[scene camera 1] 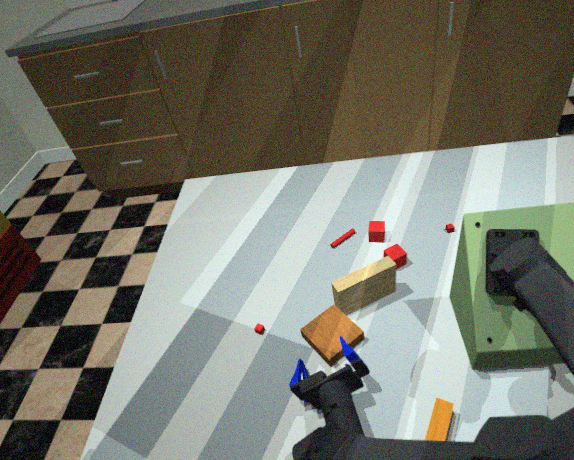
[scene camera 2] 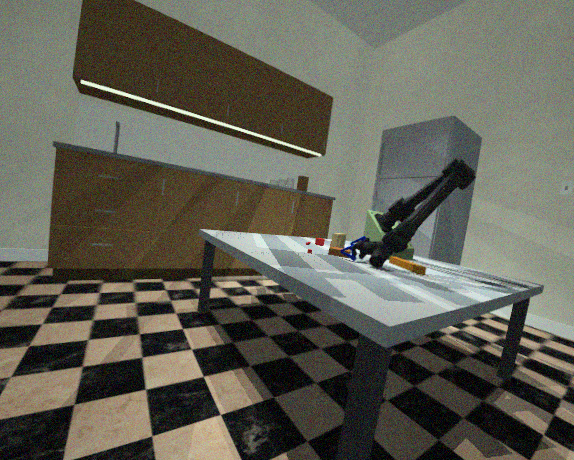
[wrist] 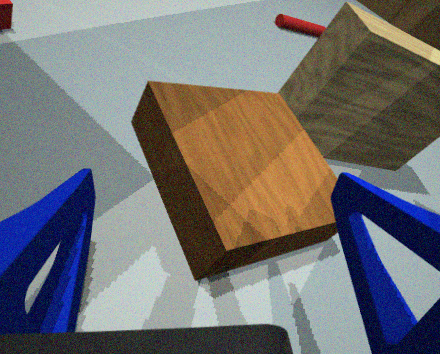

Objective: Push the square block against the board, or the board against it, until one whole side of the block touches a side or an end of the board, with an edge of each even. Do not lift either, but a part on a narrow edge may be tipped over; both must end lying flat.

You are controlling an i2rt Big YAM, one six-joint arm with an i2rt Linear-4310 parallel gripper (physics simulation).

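Where they show: gripper, fingertip midpoint: (scene camera 1: pixel 321 349) (scene camera 2: pixel 345 247) (wrist: pixel 220 183); arm's base at its link origin: (scene camera 1: pixel 510 262) (scene camera 2: pixel 383 224).
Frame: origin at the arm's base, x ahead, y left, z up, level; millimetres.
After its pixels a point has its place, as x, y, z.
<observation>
The square block (scene camera 1: pixel 332 332) @[338, 51, -152] (scene camera 2: pixel 336 251) @[384, 70, -161] (wrist: pixel 250 165) @[343, 61, -152], orange-brown wood, lies flat on the table, turned at an angle to the board. The board (scene camera 1: pixel 367 288) @[260, -41, -121] (scene camera 2: pixel 338 240) @[304, -15, -118] (wrist: pixel 370 92) @[290, -24, -118], pale on top with darker grained faces, stands on a narrow edge beyond the block. One corner of the block is close to the board's left end; whether they touch is hard to tell. My gripper (scene camera 1: pixel 321 350) @[358, 100, -136] (scene camera 2: pixel 353 246) @[358, 100, -136] (wrist: pixel 220 183) @[358, 100, -136] is open and empty on the block's near side. In the wrist view the right fingertip overlaps the block's right corner; the left fingertip stands off its left side.
Two red cubes (scene camera 1: pixel 376 231) @[231, -243, -144] (scene camera 1: pixel 395 255) @[190, -156, -142] are near the board's far end, one close behind it. A red rod (scene camera 1: pixel 343 238) @[318, -249, -171] (wrist: pixel 300 26) @[323, -243, -173] and small red cubes (scene camera 1: pixel 259 328) @[506, 32, -166] (scene camera 1: pixel 450 228) @[42, -266, -168] lie around. An orange bar (scene camera 1: pixel 439 420) @[145, 229, -151] (scene camera 2: pixel 407 265) @[197, 321, -164] and the green base (scene camera 1: pixel 467 320) @[70, 51, -111] are to the right.
</observation>
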